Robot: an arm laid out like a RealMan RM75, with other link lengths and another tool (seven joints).
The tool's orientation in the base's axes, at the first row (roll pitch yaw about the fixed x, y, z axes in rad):
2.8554 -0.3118 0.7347
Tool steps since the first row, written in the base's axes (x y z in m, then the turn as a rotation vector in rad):
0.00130 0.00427 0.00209 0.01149 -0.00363 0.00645
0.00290 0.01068 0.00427 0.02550 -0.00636 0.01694
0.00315 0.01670 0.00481 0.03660 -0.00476 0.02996
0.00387 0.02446 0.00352 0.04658 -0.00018 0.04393
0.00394 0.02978 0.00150 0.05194 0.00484 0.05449
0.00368 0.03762 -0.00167 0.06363 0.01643 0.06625
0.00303 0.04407 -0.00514 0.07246 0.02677 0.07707
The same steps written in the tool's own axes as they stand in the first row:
0.00428 -0.00197 -0.00143 0.00778 0.01118 -0.00116
0.01017 -0.00540 -0.00285 0.01915 0.02421 -0.00500
0.01436 -0.00974 -0.00331 0.03200 0.03290 -0.01238
0.01942 -0.01565 -0.00193 0.04626 0.03890 -0.02112
0.02224 -0.02024 -0.00013 0.05649 0.04098 -0.02864
0.02609 -0.02728 0.00257 0.07575 0.04198 -0.03475
0.02868 -0.03356 0.00539 0.09190 0.04204 -0.04116

